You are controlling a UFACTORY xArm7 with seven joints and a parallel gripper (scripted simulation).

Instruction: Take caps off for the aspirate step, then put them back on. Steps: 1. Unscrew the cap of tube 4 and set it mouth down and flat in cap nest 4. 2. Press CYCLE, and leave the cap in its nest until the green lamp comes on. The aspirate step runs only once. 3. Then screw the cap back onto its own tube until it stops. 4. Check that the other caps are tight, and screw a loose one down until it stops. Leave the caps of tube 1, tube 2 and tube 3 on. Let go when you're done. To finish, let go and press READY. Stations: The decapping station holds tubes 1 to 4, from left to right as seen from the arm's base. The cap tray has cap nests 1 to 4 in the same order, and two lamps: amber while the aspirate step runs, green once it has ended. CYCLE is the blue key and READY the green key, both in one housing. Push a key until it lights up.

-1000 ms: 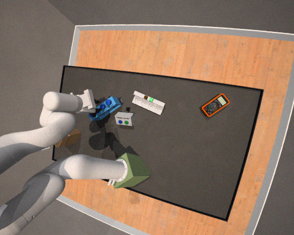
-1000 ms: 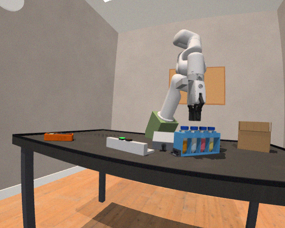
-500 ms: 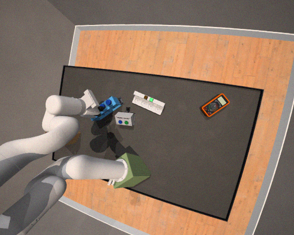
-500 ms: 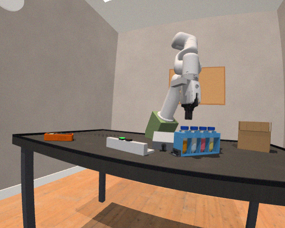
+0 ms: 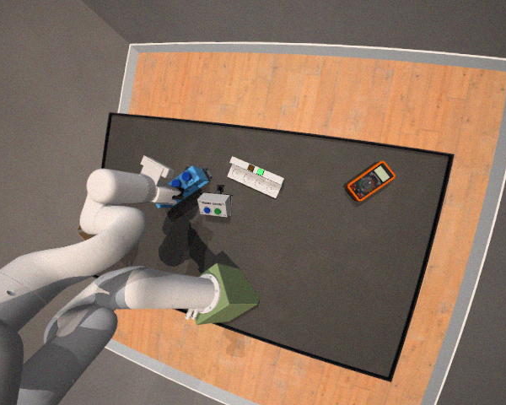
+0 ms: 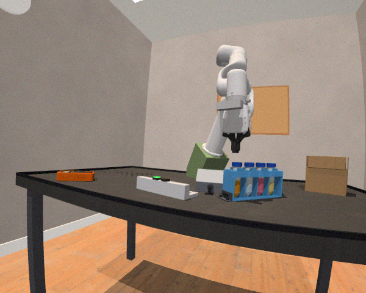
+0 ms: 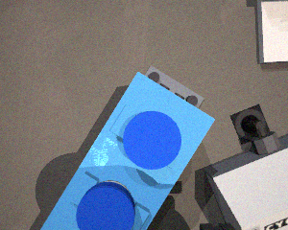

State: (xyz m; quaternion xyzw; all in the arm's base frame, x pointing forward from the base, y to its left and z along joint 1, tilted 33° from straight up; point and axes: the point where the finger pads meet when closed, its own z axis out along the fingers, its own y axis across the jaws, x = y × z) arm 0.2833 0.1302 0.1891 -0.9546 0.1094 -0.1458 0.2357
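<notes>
Now: hand 4 cm past the green ready key, 12 cm to the left of it and 11 cm above it. From my hand the other things lie so: blue cycle key: 5 cm behind, 7 cm to the right, 11 cm below; then blue cap: 6 cm ahead, 2 cm to the left, 6 cm below; then tube neck: 6 cm ahead, 2 cm to the left, 6 cm below.
</notes>
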